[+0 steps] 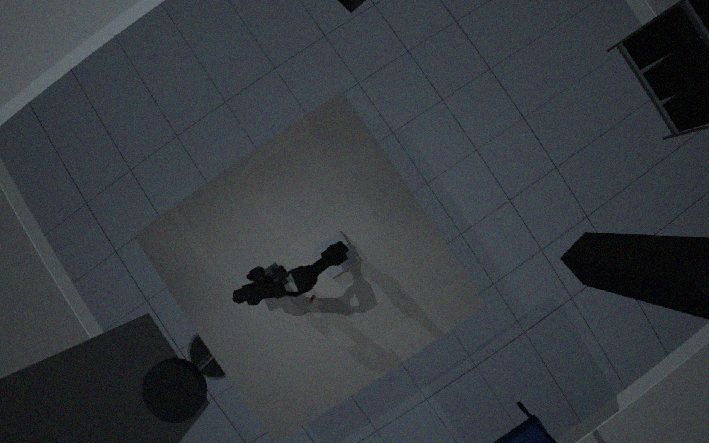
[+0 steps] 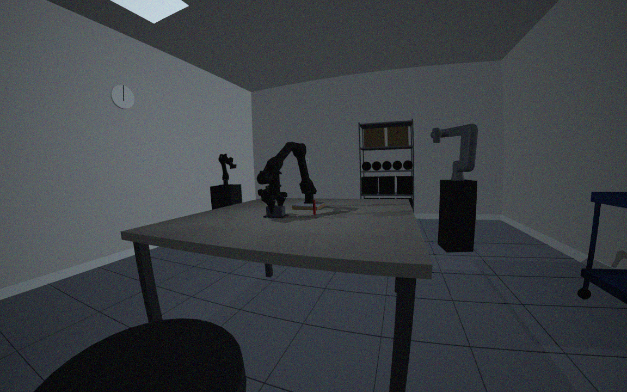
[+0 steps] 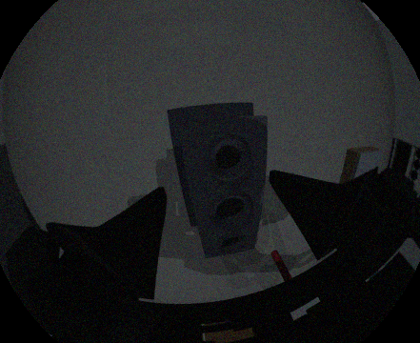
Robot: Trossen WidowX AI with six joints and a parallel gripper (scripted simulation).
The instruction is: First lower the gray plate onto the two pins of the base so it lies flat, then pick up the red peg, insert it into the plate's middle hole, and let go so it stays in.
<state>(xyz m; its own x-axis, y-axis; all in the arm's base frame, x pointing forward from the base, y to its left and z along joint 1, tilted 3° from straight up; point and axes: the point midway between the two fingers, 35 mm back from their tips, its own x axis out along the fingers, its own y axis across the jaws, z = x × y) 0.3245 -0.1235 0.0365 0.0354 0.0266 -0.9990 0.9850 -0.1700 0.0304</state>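
My gripper tip is now 2 cm below the gray plate. From my gripper tip the other things lie so: red peg: 7 cm behind, 20 cm to the left, 1 cm above.
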